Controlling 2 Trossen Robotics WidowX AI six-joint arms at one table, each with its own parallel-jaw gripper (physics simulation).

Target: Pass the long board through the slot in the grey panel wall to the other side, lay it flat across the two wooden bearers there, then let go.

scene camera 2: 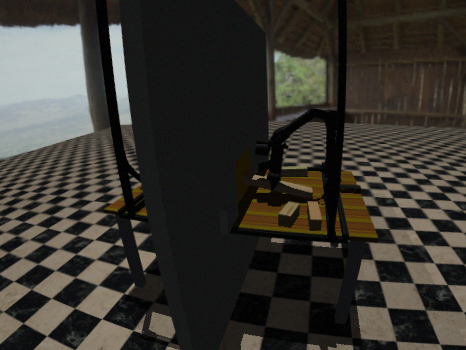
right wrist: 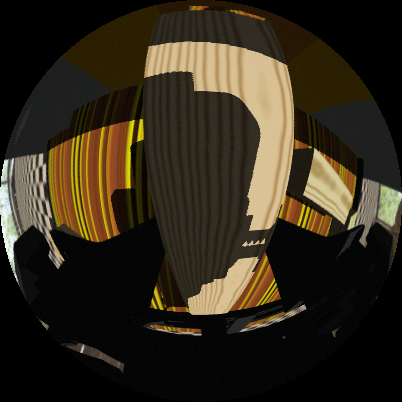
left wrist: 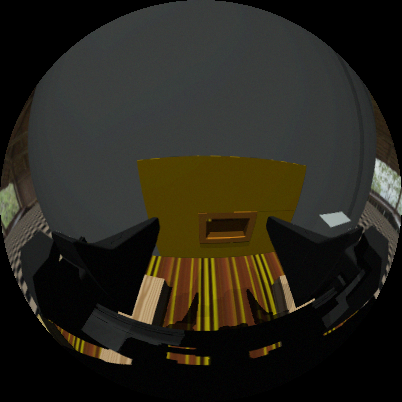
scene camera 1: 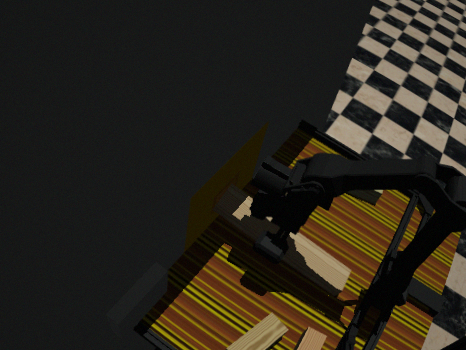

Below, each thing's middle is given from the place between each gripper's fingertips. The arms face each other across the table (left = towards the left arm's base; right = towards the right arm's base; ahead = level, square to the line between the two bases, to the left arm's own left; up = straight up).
Now: the grey block [left wrist: 330, 224] 300 mm behind my right hand and 180 mm to the left of it.
Right now my left hand is 340 mm past the grey block, 120 mm above it and 110 mm to the left of it.
